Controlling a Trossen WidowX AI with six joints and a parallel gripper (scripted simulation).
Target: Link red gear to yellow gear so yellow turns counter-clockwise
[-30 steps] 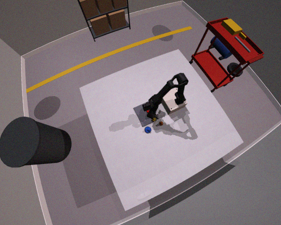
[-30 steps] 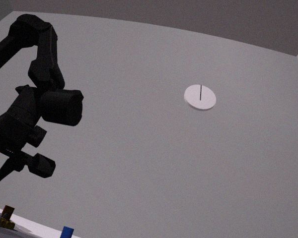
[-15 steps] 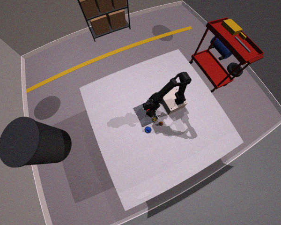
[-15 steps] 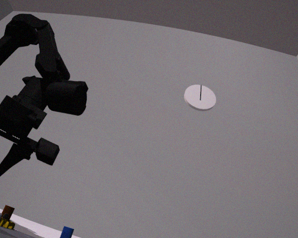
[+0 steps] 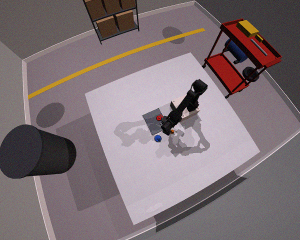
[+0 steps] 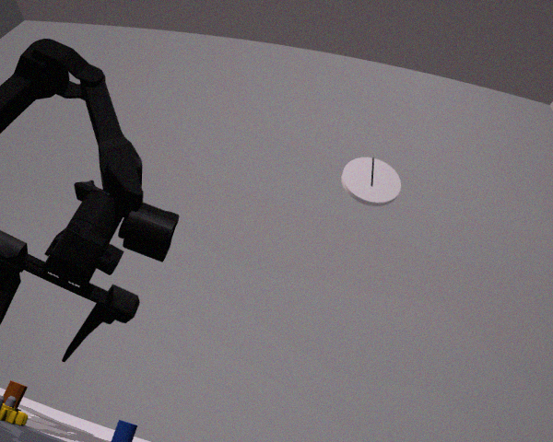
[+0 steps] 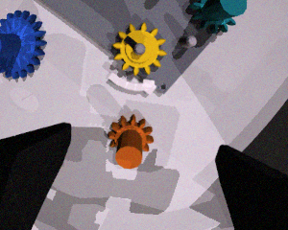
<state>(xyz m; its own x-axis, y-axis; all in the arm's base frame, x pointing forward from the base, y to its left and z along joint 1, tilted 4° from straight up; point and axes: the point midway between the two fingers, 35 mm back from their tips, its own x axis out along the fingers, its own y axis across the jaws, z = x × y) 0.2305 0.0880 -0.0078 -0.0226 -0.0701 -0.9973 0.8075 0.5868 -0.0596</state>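
My gripper tip is now 1 cm past the orange gear, 3 cm to the right of it and 6 cm above it. Round my gripper tip: yellow gear 3 cm ahead, 3 cm to the right, 6 cm below; then teal gear 2 cm ahead, 10 cm to the right, 5 cm below; then blue gear 13 cm ahead, 4 cm to the left, 6 cm below.
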